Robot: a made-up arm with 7 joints. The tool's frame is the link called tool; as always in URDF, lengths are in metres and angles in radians. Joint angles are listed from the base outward.
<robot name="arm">
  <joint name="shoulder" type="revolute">
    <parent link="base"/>
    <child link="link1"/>
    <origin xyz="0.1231 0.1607 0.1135"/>
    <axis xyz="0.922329 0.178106 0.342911"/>
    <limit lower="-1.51" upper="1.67"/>
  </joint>
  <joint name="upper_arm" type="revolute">
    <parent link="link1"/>
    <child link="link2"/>
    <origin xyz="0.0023 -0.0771 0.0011"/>
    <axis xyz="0 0 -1"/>
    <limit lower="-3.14" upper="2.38"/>
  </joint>
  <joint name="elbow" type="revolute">
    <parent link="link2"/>
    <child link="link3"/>
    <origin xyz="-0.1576 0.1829 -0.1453"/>
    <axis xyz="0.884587 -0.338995 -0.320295"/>
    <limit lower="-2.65" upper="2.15"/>
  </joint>
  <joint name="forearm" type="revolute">
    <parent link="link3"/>
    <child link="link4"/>
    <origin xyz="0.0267 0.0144 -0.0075"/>
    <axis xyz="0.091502 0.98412 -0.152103"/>
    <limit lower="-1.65" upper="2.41"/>
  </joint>
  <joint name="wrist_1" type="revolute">
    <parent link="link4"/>
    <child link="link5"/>
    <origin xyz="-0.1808 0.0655 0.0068"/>
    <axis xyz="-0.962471 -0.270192 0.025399"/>
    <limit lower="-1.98" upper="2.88"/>
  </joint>
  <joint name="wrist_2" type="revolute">
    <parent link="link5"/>
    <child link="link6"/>
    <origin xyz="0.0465 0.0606 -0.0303"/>
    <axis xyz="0 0 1"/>
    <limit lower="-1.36" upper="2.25"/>
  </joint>
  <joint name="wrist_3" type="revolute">
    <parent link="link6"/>
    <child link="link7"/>
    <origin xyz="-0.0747 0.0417 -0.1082"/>
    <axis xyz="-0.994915 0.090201 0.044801"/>
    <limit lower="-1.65" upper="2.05"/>
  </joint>
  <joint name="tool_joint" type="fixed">
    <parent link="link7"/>
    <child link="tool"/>
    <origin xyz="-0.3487 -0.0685 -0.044" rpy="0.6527 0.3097 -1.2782"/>
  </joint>
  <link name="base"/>
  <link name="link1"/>
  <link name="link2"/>
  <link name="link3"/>
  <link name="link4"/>
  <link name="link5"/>
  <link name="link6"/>
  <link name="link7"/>
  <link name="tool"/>
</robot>
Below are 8 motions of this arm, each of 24 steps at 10 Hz.
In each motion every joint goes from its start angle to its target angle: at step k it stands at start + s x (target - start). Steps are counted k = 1, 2, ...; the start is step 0. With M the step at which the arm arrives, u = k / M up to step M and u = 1 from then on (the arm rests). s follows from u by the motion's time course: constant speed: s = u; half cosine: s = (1 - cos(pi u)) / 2; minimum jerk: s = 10 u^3 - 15 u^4 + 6 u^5.
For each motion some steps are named. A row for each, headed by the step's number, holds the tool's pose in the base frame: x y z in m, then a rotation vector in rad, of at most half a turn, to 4 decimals.
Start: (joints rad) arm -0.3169 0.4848 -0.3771 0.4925 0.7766 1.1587 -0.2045
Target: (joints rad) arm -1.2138 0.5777 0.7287 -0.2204 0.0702 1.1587 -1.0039
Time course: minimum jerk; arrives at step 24
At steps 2, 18, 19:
2: -0.1738 0.2407 0.2182 -0.3983 0.5832 -1.0504
18: -0.0114 -0.1199 -0.4511 0.7847 -0.4865 -0.7542
19: 0.0225 -0.1477 -0.4536 0.8050 -0.5083 -0.6886

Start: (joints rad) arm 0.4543 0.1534 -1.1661 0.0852 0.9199 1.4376 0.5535
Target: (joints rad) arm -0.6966 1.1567 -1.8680 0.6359 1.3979 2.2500 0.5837
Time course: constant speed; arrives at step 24
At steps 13, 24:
13: 0.4613 0.3458 0.0043 -1.2032 1.7980 0.4708
24: 0.4481 -0.1313 -0.0918 -0.2050 2.7061 -0.3705

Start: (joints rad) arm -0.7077 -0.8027 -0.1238 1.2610 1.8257 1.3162 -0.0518
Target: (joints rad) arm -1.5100 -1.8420 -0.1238 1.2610 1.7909 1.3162 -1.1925
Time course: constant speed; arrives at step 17
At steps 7, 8, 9, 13, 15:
7: 0.1082 0.4006 0.1887 -2.3574 1.0239 0.1466
8: 0.1036 0.4035 0.1859 -2.4208 1.0155 0.0940
9: 0.0994 0.4069 0.1833 -2.4831 1.0042 0.0426
13: 0.0864 0.4240 0.1735 -2.7194 0.9309 -0.1491
15: 0.0825 0.4348 0.1683 -2.8289 0.8787 -0.2340

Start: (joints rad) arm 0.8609 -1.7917 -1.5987 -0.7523 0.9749 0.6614 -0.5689
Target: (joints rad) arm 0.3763 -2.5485 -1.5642 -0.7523 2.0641 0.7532 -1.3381
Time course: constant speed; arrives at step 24
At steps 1, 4, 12, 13, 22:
1: 0.3899 -0.0764 0.1186 0.4412 -1.7254 1.8047
4: 0.3855 -0.0914 0.1469 0.4436 -1.7899 1.8574
12: 0.3916 -0.1257 0.2094 0.5336 -1.9156 2.0160
13: 0.3947 -0.1288 0.2163 0.5537 -1.9252 2.0379
22: 0.4489 -0.1329 0.2743 0.8206 -1.9271 2.2511

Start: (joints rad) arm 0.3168 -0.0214 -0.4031 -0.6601 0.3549 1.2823 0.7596
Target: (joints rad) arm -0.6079 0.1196 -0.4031 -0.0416 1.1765 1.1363 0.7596
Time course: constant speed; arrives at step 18
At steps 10, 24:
10: -0.2414 0.0955 0.1759 -0.9565 -0.6701 0.4859
24: -0.2250 0.3502 0.1751 -1.6913 -0.3602 0.3848

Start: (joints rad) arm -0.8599 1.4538 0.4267 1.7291 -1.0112 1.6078 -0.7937
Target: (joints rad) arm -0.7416 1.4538 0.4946 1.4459 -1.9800 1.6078 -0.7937
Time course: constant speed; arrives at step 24
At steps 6, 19, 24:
6: 0.5578 0.5357 0.0479 3.0053 -0.4169 0.6189
19: 0.6369 0.4981 0.2086 -2.6604 0.7794 -1.1301
24: 0.6396 0.4749 0.2731 -2.4630 0.8769 -1.2994

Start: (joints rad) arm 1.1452 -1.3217 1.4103 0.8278 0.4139 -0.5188 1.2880
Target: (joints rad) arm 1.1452 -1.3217 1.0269 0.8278 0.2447 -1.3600 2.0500
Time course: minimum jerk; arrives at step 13
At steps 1, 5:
1: -0.0784 -0.4373 -0.2976 0.9227 0.4374 0.3391
5: -0.0990 -0.4718 -0.1633 0.6241 0.1858 0.2895

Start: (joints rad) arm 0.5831 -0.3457 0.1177 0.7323 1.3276 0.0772 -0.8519
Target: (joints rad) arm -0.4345 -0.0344 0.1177 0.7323 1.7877 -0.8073 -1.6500
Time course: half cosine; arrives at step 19
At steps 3, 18, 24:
3: -0.4727 -0.1341 -0.0322 0.7631 0.4508 -0.6898
18: -0.3650 0.0190 -0.3062 0.9688 -0.6097 -0.8353
24: -0.3619 0.0172 -0.3077 0.9690 -0.6159 -0.8295

